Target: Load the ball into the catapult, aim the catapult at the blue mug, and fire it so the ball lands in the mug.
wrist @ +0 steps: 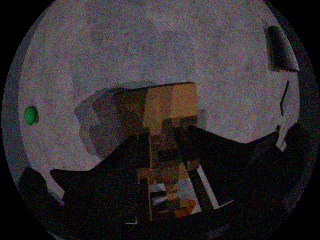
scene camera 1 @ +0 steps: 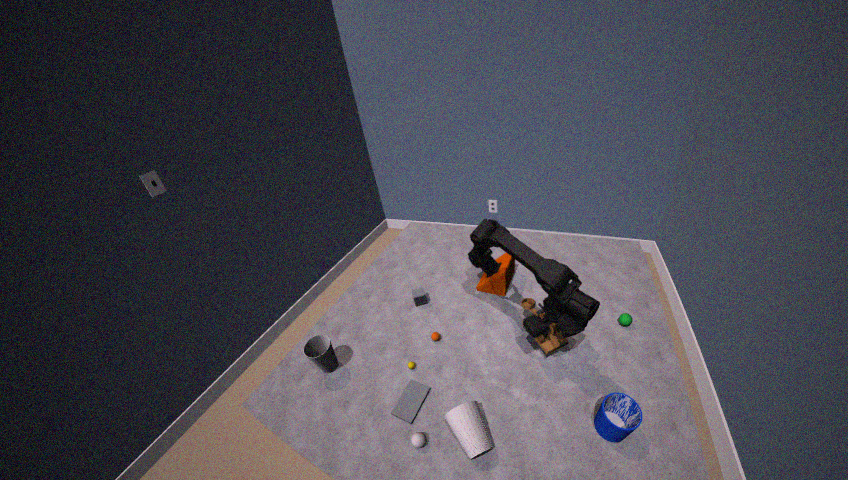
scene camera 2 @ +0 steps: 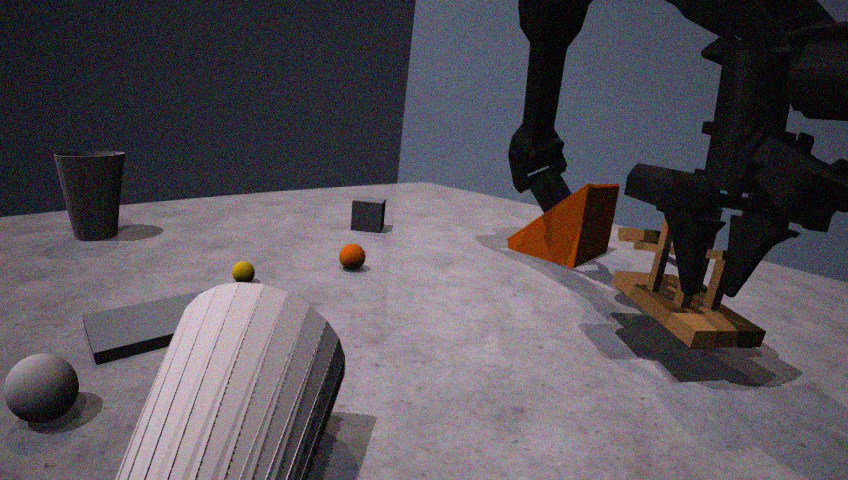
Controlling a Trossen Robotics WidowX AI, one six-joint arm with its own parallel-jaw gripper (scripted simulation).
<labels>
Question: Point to a wooden catapult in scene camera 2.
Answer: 699, 320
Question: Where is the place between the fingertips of the gripper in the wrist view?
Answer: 162, 134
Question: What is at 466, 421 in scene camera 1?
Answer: A white cup.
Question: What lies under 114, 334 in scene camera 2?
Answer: A grey slab.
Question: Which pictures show the blue mug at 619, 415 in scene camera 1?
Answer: Scene camera 1 only.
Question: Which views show the gripper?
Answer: The wrist view, scene camera 1 and scene camera 2: all of them.
</labels>
